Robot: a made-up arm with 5 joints.
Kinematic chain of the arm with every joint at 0, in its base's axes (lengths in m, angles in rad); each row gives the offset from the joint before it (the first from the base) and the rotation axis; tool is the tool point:
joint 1: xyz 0 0 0.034 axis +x
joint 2: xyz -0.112 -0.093 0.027 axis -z
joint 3: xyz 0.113 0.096 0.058 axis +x
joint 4: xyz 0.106 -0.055 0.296 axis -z
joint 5: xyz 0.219 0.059 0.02 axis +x
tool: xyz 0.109 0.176 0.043
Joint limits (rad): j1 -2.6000..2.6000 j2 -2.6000..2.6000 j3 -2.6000..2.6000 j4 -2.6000..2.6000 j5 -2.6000..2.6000
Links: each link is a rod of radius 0.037 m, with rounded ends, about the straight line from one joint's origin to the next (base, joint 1, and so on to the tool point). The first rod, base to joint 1, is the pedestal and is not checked.
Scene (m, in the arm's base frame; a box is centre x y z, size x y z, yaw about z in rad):
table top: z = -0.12
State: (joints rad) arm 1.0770 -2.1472 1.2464 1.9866 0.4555
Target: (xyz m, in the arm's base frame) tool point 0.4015 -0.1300 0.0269
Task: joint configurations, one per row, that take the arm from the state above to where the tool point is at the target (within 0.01 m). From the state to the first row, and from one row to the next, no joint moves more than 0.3 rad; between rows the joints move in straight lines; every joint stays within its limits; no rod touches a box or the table.
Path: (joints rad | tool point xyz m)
1: 1.1122 -1.9306 1.1007 2.1399 0.5320 | 0.2800 0.2097 0.2311
2: 1.1473 -1.7140 0.9549 2.2932 0.6086 | 0.3784 0.0440 0.1408
3: 1.1825 -1.4974 0.8092 2.4465 0.6851 | 0.4015 -0.1300 0.0269

